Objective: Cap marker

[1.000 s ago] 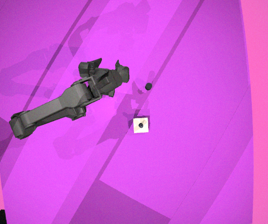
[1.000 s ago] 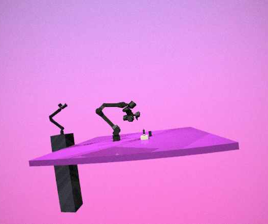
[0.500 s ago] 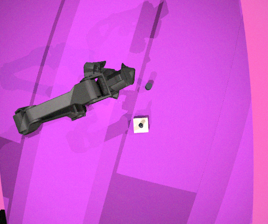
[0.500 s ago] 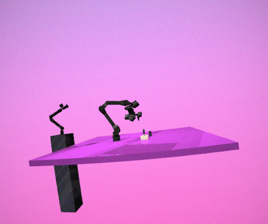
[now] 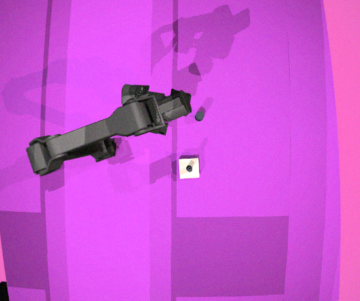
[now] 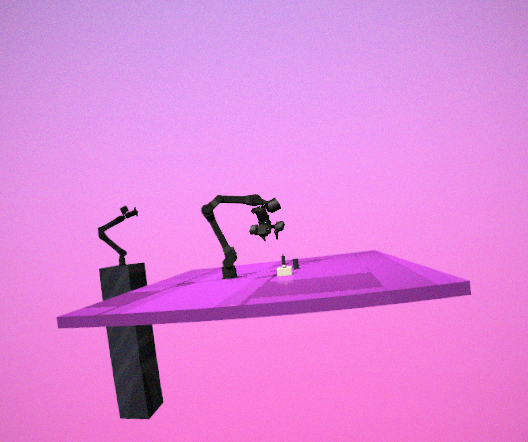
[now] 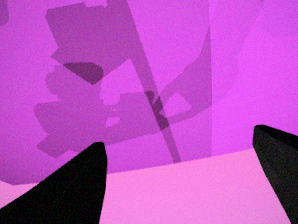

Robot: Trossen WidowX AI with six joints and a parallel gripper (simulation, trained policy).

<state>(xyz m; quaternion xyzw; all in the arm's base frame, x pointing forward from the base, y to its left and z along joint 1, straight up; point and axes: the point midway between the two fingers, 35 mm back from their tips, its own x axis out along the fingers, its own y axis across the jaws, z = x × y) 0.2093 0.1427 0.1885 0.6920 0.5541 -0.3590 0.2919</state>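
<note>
The dark cap lies 130 mm below my gripper tip, 120 mm ahead of it and 70 mm to the right of it. Also, from my gripper tip: white holder block: 250 mm to the right, 140 mm below, 70 mm ahead.
</note>
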